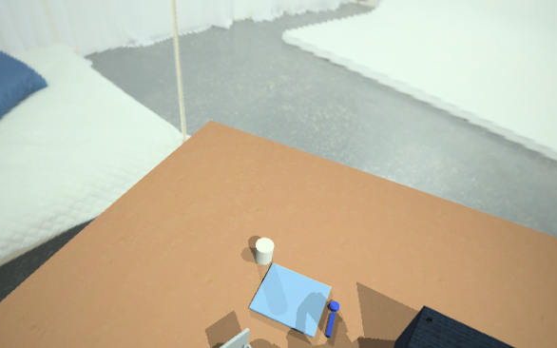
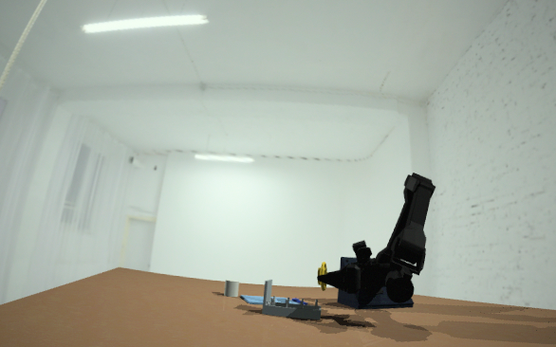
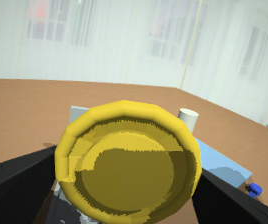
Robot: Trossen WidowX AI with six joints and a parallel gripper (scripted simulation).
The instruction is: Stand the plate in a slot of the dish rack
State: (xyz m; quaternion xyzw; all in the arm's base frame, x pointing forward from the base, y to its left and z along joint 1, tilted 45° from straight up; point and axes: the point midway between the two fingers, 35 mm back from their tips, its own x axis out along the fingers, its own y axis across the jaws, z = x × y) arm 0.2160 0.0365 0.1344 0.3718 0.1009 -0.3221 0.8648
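Right now the grey dish rack is 70 mm below my gripper tip, 60 mm ahead of it and 20 mm to the right of it. From my gripper tip the other things lie so: yellow plate (10 mm behind); then light blue mat (220 mm to the right, 90 mm below, 40 mm ahead); then blue spoon (210 mm to the right, 90 mm below, 60 mm behind).
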